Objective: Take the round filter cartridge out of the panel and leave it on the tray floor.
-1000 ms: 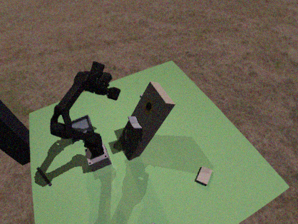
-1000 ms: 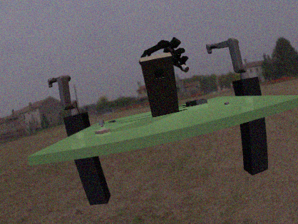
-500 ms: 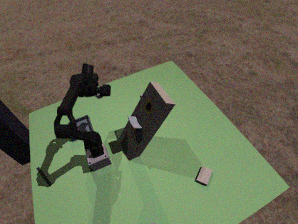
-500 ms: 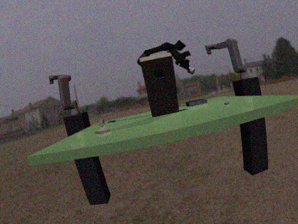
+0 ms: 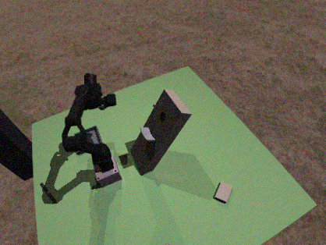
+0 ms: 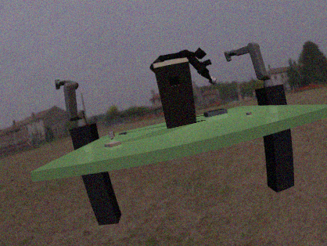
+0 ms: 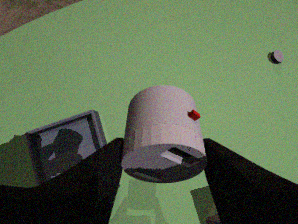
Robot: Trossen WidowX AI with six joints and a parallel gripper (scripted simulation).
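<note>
Now: gripper tip 23 cm above the grey framed box, 17 cm past it and 2 cm to the right of it. The rest, counted from my gripper tip: small tan block (65 cm to the right, 37 cm ahead, 23 cm below); round filter cartridge (right at my gripper tip).
</note>
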